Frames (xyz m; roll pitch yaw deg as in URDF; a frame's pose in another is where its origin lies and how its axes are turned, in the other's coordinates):
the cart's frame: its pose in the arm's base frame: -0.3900 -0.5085 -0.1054 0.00 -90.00 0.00
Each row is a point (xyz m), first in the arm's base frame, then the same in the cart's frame.
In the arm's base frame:
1: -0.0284 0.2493 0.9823
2: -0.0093 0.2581 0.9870
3: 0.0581 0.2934 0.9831
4: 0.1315 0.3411 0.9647
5: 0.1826 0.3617 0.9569
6: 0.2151 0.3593 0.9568
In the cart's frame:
1: 1.0877 0.7578 -0.3616
2: 1.0924 0.7666 -0.3807
3: 1.0885 0.8019 -0.4481
4: 1.0701 0.8496 -0.5215
5: 1.0623 0.8702 -0.5726
6: 1.0622 0.8678 -0.6051

